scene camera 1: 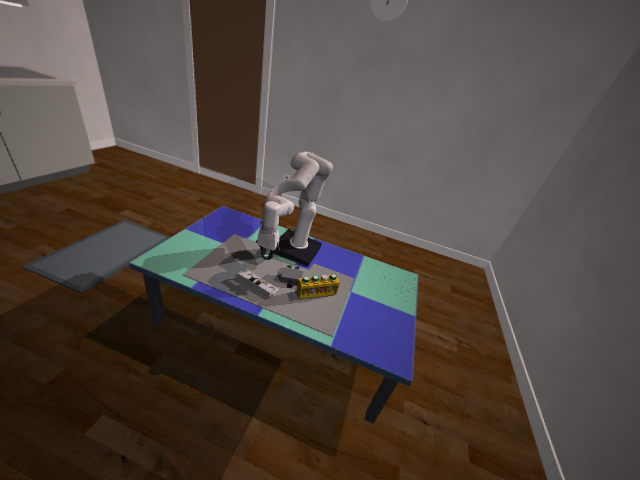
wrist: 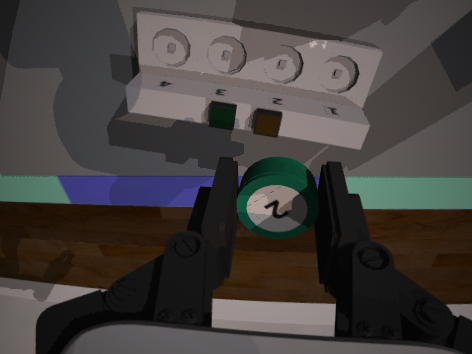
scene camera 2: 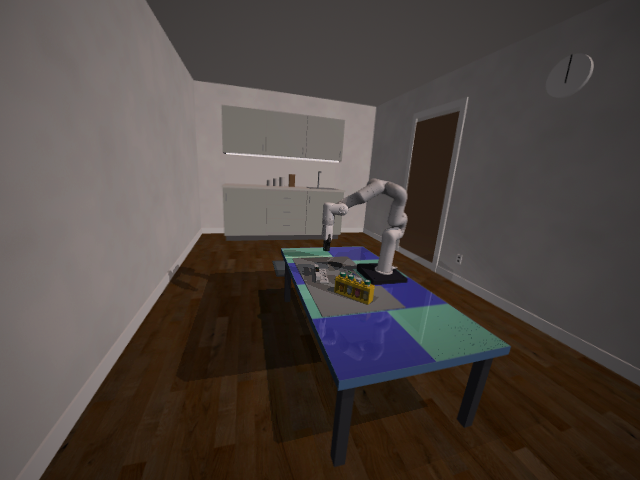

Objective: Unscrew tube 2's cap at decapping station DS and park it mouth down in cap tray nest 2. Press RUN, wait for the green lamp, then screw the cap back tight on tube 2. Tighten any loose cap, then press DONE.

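Seen in the pictures: gripper, between the fingertips: [scene camera 1: 266, 257] [wrist: 277, 186] [scene camera 2: 326, 250]; arm's base, origin of its link: [scene camera 1: 298, 243] [scene camera 2: 383, 270].
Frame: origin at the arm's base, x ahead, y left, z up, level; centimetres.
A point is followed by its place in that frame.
My gripper [scene camera 1: 266, 254] @[x 43.0, y -1.1, z 15.9 cm] [scene camera 2: 326, 248] @[x 43.0, y -1.1, z 15.9 cm] [wrist: 277, 186] @[x 43.0, y -1.1, z 15.9 cm] is shut on the green cap marked 2 [wrist: 277, 200] @[x 42.9, y -1.1, z 16.9 cm]. It holds the cap label side up, above the table's far end and away from the yellow rack [scene camera 1: 319, 285] @[x 36.1, y 27.8, z 5.1 cm] [scene camera 2: 371, 296] @[x 26.0, y 34.9, z 0.2 cm]. No tube shows under the cap, though its underside is hidden. The white cap tray [scene camera 1: 258, 284] @[x 48.9, y -1.3, z 1.4 cm] [scene camera 2: 321, 274] @[x 44.3, y -3.9, z -2.4 cm] [wrist: 315, 131] @[x 48.8, y 2.3, z 1.0 cm] lies ahead of the gripper in the wrist view, with four numbered nests that look empty. Nest 2 [wrist: 283, 64] @[x 44.0, y -0.7, z -2.7 cm] is right of centre. In the rack, one tube top [scene camera 1: 324, 277] @[x 32.4, y 28.7, z 8.4 cm] looks white and uncapped between green caps.
A grey box [scene camera 1: 290, 273] @[x 33.2, y 9.5, z 2.5 cm] stands between the rack and the robot's black base plate [scene camera 1: 305, 254] @[x 8.1, y 8.5, z -0.4 cm] [scene camera 2: 395, 279] @[x -2.2, y 12.9, z -1.0 cm]. A dark green square [wrist: 222, 115] @[x 46.9, y -5.9, z 1.8 cm] and an amber square [wrist: 268, 123] @[x 47.6, y -2.0, z 1.8 cm] sit on the tray's front. A grey mat [scene camera 1: 227, 253] @[x 31.0, y -33.2, z -3.5 cm] lies beneath these items.
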